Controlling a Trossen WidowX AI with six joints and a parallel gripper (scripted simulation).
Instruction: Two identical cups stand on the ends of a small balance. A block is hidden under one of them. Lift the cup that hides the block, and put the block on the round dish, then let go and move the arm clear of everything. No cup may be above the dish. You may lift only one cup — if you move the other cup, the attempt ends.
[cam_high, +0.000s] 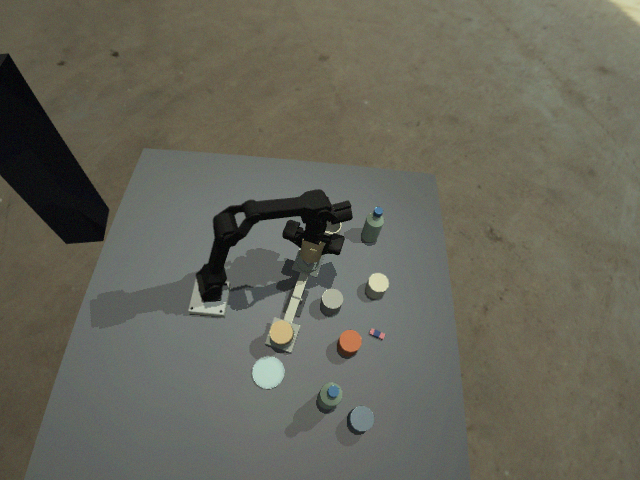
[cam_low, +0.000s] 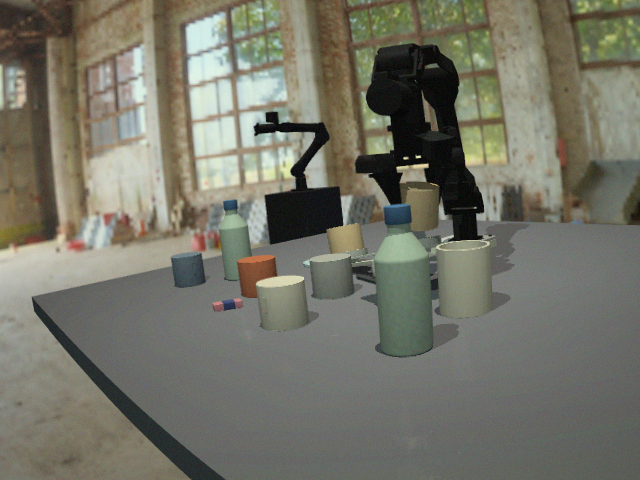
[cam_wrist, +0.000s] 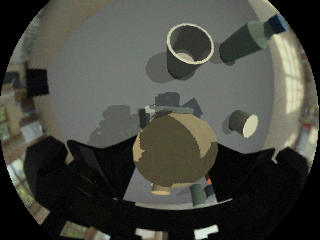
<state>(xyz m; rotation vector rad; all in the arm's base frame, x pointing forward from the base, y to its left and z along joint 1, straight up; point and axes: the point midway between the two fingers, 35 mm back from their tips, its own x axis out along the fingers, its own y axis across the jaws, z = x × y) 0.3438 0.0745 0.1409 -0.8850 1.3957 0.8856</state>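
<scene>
Now: the grey block 40 mm below my gripper tip, 10 mm to the right of it and 10 mm behind it. From my gripper tip the other things lie so: balance beam (120 mm to the right, 90 mm below, 60 mm behind); cream cup (120 mm to the left, 90 mm below, 80 mm ahead); grey cylinder (170 mm to the right, 90 mm below, 50 mm ahead).
</scene>
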